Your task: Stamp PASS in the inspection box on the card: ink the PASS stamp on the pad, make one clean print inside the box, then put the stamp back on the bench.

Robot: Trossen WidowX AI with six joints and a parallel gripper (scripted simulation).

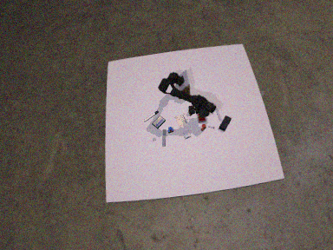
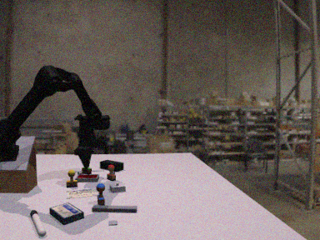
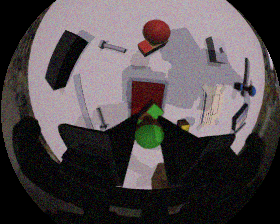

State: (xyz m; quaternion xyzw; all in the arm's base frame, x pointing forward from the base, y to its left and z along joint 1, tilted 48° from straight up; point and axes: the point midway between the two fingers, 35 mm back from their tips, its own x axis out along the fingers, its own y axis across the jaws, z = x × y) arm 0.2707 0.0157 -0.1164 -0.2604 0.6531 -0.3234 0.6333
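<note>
My gripper tip is 5 cm above the ink pad. From my gripper tip the other things lie so: green-knobbed stamp (right at my gripper tip); then yellow-knobbed stamp (8 cm to the right, 5 cm behind, 3 cm below); then red-knobbed stamp (10 cm ahead, 3 cm below, 1 cm to the right).
</note>
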